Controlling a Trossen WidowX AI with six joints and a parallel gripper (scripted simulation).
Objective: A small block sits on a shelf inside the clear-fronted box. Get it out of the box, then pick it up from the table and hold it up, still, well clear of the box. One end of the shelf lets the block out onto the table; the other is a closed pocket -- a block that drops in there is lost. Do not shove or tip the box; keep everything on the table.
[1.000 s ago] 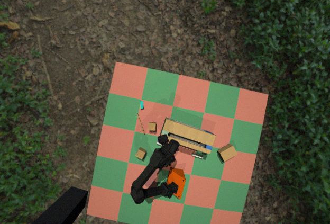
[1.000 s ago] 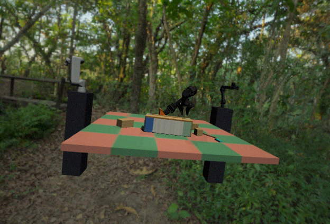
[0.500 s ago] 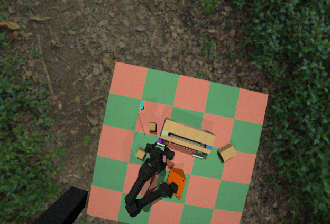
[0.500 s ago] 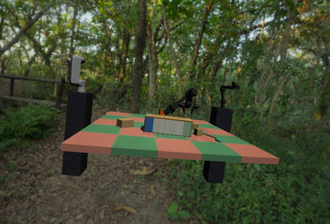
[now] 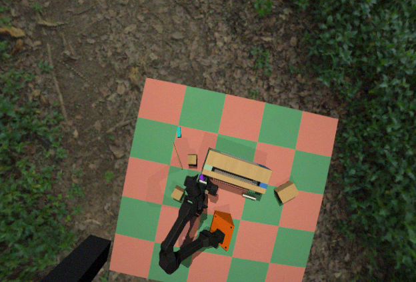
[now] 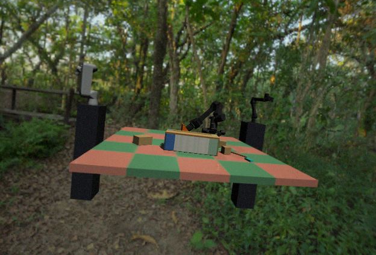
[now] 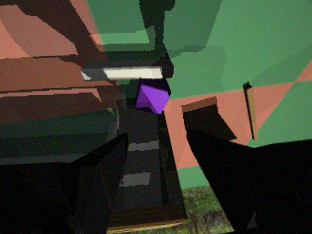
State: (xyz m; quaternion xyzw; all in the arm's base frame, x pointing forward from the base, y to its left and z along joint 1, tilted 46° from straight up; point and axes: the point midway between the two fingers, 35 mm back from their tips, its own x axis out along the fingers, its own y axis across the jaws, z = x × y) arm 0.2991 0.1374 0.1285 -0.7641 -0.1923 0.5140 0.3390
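Now: gripper tip 20 mm past the purple block and 50 mm above it. Also, from my gripper tip: thin stick: 70 mm ahead, 180 mm to the left, 60 mm below; then box: 50 mm ahead, 180 mm to the right.
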